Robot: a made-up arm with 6 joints.
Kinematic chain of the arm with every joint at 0, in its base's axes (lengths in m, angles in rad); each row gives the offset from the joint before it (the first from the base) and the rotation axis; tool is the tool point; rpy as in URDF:
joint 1: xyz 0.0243 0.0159 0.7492 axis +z
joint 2: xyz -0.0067 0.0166 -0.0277 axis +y
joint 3: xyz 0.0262 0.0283 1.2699 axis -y
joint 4: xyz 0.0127 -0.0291 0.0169 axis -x
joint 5: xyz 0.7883 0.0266 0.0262 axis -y
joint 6: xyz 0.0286 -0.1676 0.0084 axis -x
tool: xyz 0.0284 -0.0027 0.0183 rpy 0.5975 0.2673 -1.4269
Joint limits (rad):
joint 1: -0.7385..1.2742
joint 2: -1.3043..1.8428
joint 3: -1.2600..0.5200
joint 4: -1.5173..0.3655
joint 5: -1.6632..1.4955
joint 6: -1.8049..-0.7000
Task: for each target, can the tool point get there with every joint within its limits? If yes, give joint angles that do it. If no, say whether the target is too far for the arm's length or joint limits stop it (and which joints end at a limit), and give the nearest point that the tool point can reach.
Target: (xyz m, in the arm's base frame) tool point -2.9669 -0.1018 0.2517
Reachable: no: too far | nearest point -1.5457 -0.0459 1.8029 | short by 2.105 m
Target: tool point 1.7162 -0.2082 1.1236
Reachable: yes | joints -0.0387 0.8652 0.2954 -0.2610 1.0208 -1.4962
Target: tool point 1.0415 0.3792 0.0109
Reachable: yes | joints 0.4751 1.4513 -0.3583 -0.0372 -0.6292 -1.0100
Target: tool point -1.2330 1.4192 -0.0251
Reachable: no: joint limits stop it (at a limit: joint 1, joint 4, joint 5, joint 6) | nearest point 0.2709 0.9596 -0.0251 | short by 1.573 m
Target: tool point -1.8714 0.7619 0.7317
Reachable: no: joint limits stop it (at a limit: joint 2, joint 3, joint 4, joint 5, joint 6) | nearest point -1.4378 0.5912 1.8029 | short by 1.168 m
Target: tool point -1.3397 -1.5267 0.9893
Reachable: no: joint limits stop it (at a limit: joint 2, joint 3, joint 4, joint 5, joint 6) | nearest point -1.0165 -1.1611 1.8029 | short by 0.949 m
